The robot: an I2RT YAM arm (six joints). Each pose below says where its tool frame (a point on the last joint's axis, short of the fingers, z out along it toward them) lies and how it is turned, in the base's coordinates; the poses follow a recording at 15 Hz.
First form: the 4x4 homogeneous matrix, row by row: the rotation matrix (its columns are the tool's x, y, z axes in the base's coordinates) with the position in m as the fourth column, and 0 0 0 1 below. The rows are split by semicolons.
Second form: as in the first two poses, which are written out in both.
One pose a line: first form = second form
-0.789 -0.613 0.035 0.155; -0.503 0.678 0.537 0.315; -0.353 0.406 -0.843 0.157; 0 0 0 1 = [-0.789 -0.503 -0.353 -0.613 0.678 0.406 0.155 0.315 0.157]
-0.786 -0.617 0.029 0.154; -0.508 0.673 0.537 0.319; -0.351 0.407 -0.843 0.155; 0 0 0 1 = [-0.786 -0.508 -0.351 -0.617 0.673 0.407 0.154 0.319 0.155]
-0.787 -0.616 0.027 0.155; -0.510 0.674 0.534 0.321; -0.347 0.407 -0.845 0.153; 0 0 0 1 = [-0.787 -0.510 -0.347 -0.616 0.674 0.407 0.155 0.321 0.153]
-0.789 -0.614 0.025 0.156; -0.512 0.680 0.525 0.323; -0.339 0.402 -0.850 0.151; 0 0 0 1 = [-0.789 -0.512 -0.339 -0.614 0.680 0.402 0.156 0.323 0.151]
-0.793 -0.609 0.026 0.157; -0.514 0.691 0.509 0.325; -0.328 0.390 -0.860 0.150; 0 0 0 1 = [-0.793 -0.514 -0.328 -0.609 0.691 0.390 0.157 0.325 0.150]
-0.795 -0.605 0.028 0.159; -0.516 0.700 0.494 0.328; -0.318 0.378 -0.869 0.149; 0 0 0 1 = [-0.795 -0.516 -0.318 -0.605 0.700 0.378 0.159 0.328 0.149]
